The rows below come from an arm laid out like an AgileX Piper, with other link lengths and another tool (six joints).
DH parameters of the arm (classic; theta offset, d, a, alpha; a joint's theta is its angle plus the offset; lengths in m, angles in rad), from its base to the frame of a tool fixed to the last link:
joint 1: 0 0.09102 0 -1.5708
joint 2: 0.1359 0 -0.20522 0
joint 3: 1.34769 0 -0.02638 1.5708
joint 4: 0 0.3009 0 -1.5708
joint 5: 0 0 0 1.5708
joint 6: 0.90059 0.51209 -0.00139 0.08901
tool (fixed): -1.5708 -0.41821 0 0
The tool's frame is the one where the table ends.
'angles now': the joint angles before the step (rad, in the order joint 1, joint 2, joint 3, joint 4, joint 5, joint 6). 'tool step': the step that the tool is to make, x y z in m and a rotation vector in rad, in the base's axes. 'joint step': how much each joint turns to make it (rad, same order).
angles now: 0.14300, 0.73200, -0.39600, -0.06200, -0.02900, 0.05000
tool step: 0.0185, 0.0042, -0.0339, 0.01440, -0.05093, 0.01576
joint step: 0.00018, 0.22333, -0.00022, 0.00061, -0.27609, 0.00045
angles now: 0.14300, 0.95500, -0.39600, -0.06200, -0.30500, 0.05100
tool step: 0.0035, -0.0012, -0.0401, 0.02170, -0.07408, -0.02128
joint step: 0.00316, 0.20543, 0.03478, 0.06926, -0.31621, -0.05120
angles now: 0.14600, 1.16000, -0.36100, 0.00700, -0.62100, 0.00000
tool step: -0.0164, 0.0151, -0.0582, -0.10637, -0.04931, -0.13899
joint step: 0.16298, 0.26580, 0.05017, 0.36599, -0.38797, -0.29401
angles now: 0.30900, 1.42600, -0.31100, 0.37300, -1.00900, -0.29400
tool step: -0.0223, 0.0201, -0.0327, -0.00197, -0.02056, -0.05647
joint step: 0.19106, 0.20330, -0.00102, 0.22101, -0.24725, 0.00015
